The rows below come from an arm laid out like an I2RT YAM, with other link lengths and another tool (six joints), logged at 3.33 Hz.
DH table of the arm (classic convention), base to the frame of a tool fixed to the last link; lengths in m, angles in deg. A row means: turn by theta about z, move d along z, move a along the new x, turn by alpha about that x. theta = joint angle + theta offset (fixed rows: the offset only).
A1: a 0.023  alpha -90  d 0.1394  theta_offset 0
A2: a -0.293  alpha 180  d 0  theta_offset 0
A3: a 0.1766  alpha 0  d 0  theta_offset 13.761
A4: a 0.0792  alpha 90  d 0.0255  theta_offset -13.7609
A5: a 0  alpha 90  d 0.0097  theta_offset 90
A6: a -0.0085  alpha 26  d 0.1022  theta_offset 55.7
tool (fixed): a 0  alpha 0  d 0.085  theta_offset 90
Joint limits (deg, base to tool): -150..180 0..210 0..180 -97..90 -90..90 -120..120
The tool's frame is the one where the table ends.
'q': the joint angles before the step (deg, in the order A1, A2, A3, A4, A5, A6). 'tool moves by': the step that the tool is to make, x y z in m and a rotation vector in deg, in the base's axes. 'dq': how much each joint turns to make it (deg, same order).
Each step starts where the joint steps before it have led.
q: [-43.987, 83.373, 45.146, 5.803, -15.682, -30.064]
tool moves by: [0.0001, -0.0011, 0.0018, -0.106, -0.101, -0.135]
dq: [-0.087, -0.012, 0.422, -0.282, 0.044, 0.022]
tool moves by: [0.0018, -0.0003, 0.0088, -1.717, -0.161, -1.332]
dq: [1.662, -0.917, 0.739, -0.213, 3.148, 0.613]
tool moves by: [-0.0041, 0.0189, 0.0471, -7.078, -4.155, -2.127]
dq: [6.024, -7.709, 0.160, 0.022, 8.536, 1.163]
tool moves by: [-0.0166, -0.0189, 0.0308, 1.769, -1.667, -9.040]
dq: [0.509, -1.275, 9.178, -10.147, 7.877, 5.917]
